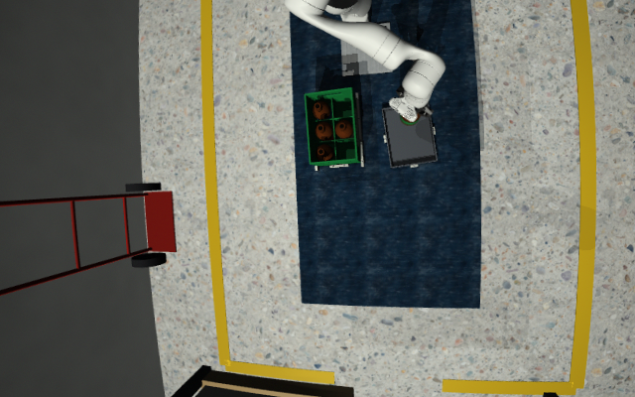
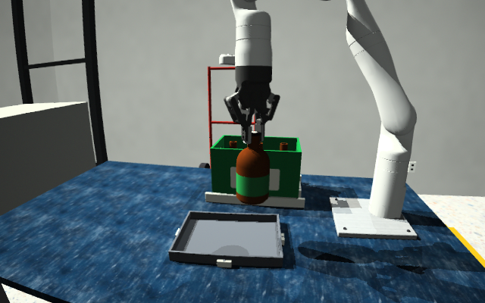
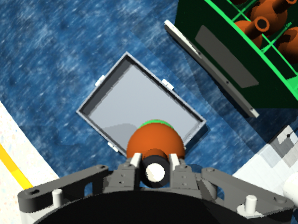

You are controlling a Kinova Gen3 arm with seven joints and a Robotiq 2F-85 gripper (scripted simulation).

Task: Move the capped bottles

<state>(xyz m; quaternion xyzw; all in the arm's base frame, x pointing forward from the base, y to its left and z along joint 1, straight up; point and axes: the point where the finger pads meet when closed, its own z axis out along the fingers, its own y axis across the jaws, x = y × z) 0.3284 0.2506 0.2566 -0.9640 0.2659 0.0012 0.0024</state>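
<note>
The bottle lies 70 mm below my hand. From my hand the other things lie so: grey tray 50 mm ahead, 20 mm to the left, 260 mm below; green crate 90 mm ahead, 280 mm to the right, 190 mm below.
</note>
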